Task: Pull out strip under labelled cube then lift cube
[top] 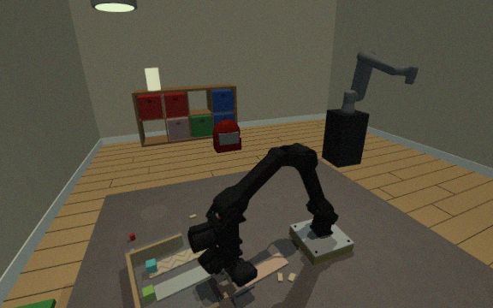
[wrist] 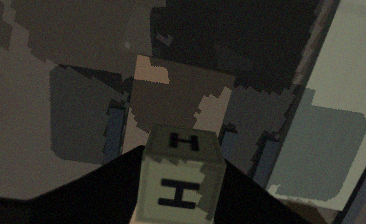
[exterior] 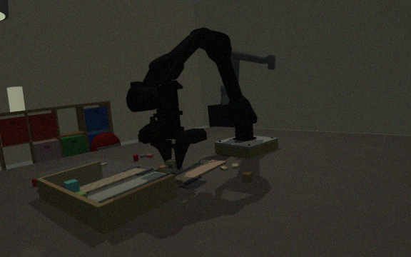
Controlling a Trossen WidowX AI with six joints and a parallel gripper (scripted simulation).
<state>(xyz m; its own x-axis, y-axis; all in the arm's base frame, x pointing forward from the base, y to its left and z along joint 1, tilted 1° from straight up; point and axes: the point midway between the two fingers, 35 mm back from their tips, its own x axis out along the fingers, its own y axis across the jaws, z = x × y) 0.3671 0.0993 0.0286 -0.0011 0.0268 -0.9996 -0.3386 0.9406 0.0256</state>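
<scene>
The tan strip is 8 cm behind my gripper tip, 3 cm below it and 2 cm to the right of it. Also, from my gripper tip: labelled cube (1 cm above).
</scene>
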